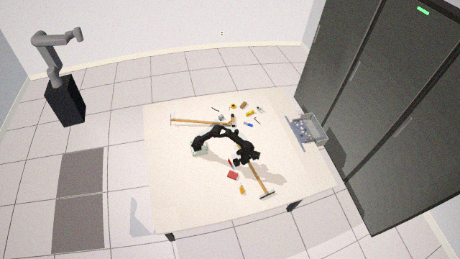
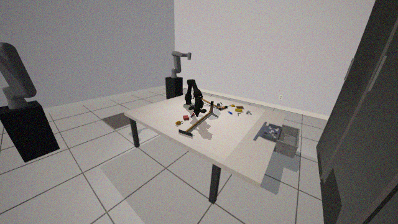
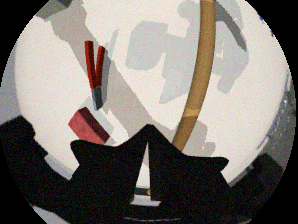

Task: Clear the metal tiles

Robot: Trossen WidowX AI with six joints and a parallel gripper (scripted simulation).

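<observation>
My gripper tip is now 60 mm short of the long scraper, 30 mm below it and 10 mm to the left of it. Also, from my gripper tip: red block: 110 mm behind, 50 mm to the right, 20 mm below; then orange item: 190 mm to the right, 90 mm behind, 10 mm below; then red tool: 90 mm behind, 40 mm to the left, 20 mm below.
</observation>
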